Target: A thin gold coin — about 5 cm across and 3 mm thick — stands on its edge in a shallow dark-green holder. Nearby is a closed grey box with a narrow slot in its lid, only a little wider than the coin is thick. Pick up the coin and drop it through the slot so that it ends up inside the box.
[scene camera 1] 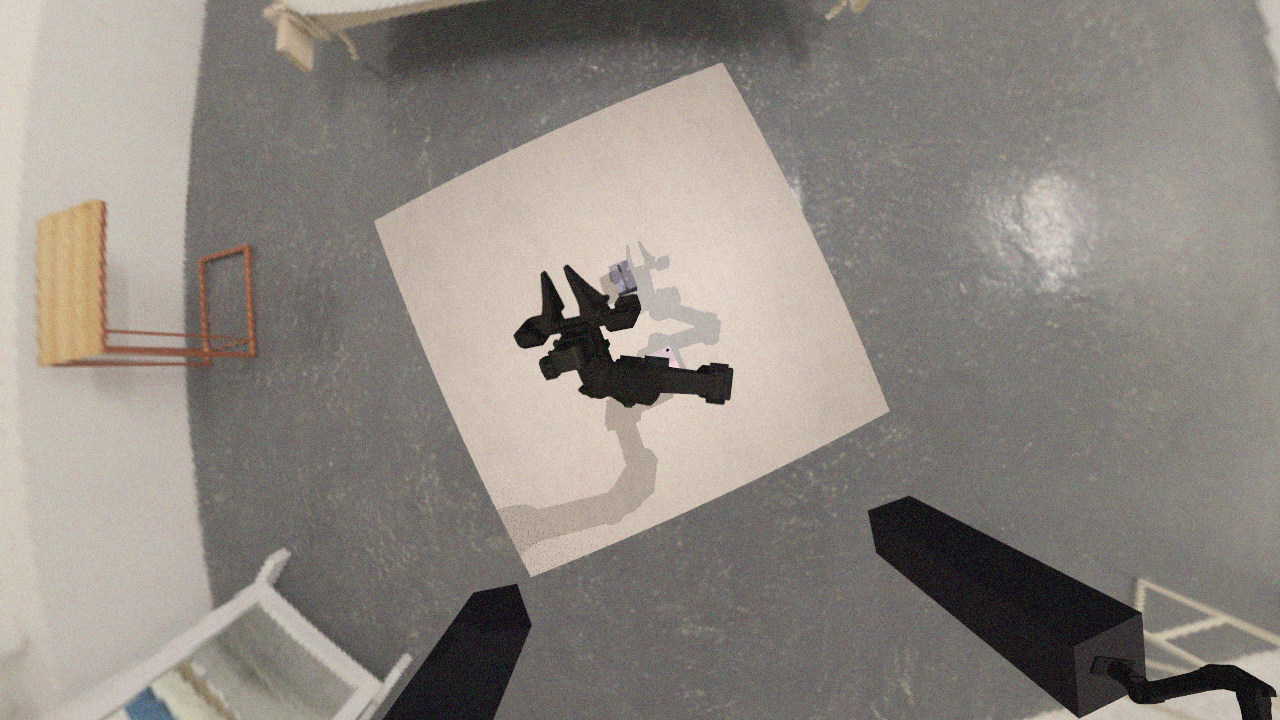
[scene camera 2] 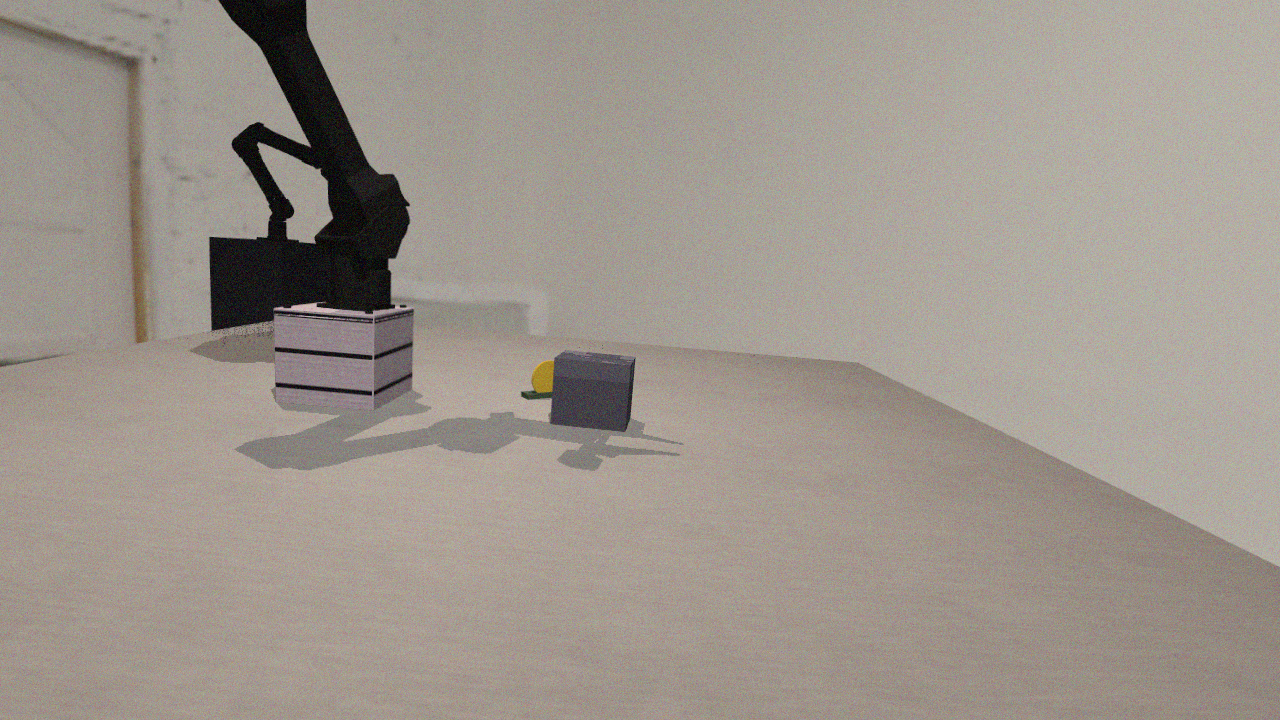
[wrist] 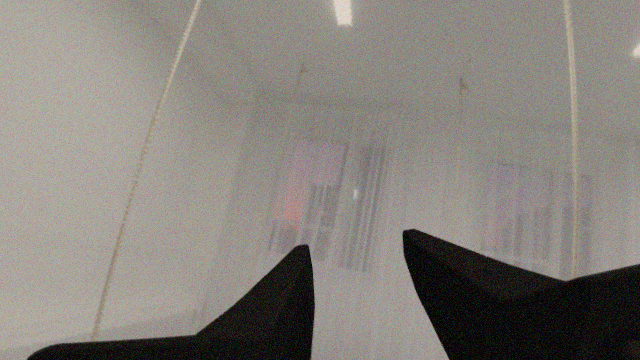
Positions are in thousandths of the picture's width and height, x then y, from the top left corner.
In view: the gripper (scene camera 1: 432, 373).
The gripper also shows in the wrist view (wrist: 557, 693).
